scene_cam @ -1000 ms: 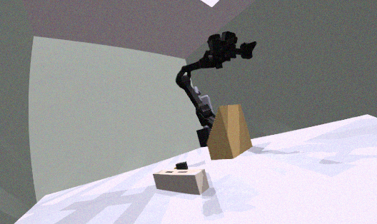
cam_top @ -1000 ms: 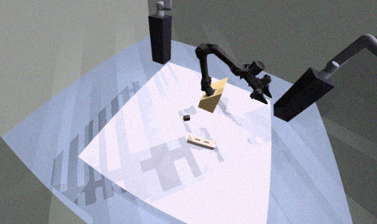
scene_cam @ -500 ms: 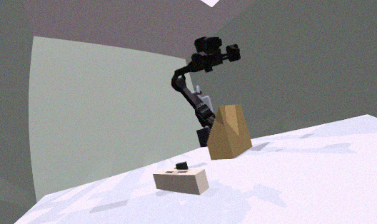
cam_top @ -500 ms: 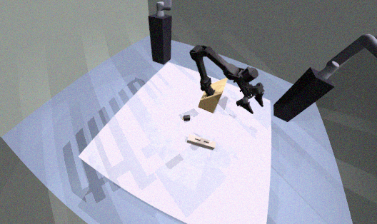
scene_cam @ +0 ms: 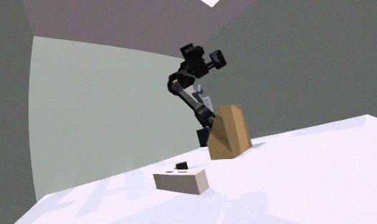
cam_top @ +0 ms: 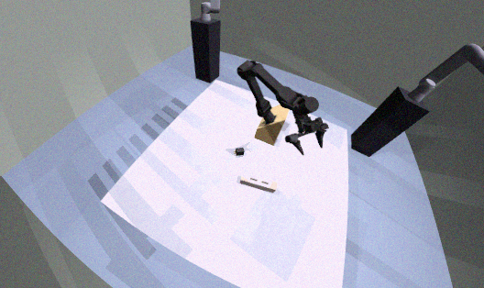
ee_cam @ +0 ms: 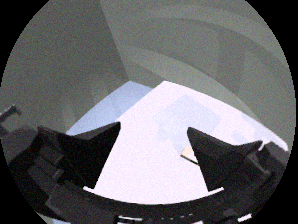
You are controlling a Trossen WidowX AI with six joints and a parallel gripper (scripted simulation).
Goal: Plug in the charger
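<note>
Now: gripper tip 30 mm past the dark two-prong charger, 350 mm to the left of it and 310 mm above it.
</note>
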